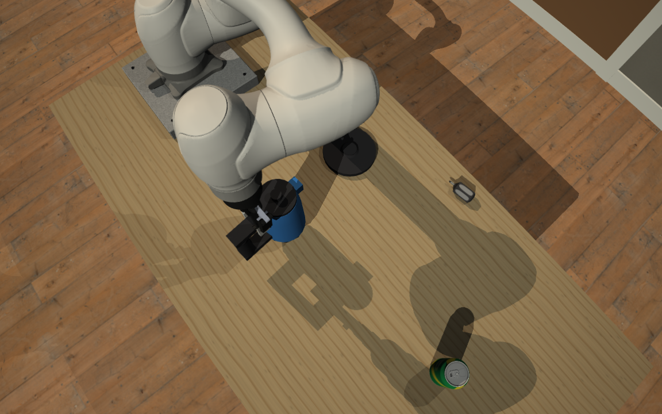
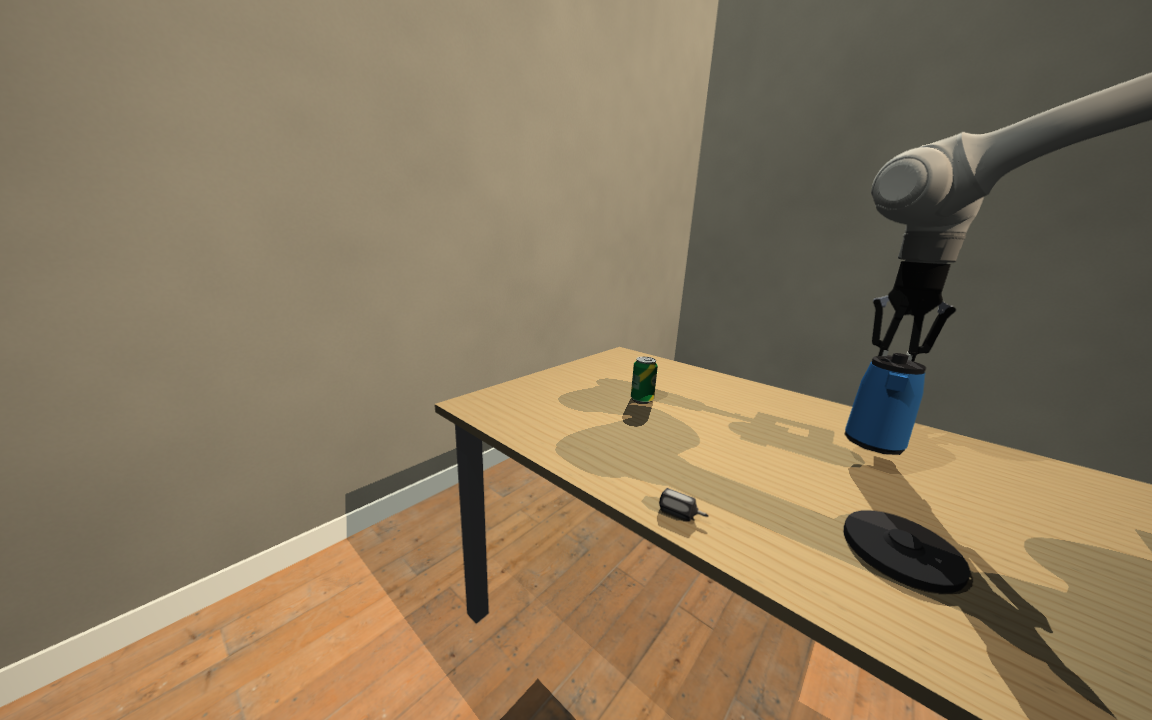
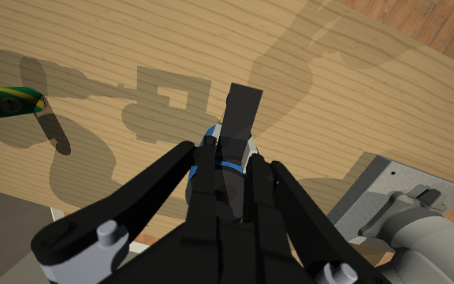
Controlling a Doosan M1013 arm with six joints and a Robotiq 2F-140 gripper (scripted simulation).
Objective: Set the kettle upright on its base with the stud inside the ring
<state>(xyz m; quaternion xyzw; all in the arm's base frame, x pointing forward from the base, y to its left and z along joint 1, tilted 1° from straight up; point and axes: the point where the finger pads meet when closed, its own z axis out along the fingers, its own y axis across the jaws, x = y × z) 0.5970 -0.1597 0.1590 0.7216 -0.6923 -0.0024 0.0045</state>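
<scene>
The blue kettle lies 6 cm below my hand and 3 cm to the left of it. The rest, counted from my hand: green soda can: 52 cm ahead, 14 cm below, 11 cm to the left; round black base: 34 cm to the left, 19 cm below, 6 cm behind; small dark object: 49 cm to the left, 24 cm ahead, 19 cm below.
</scene>
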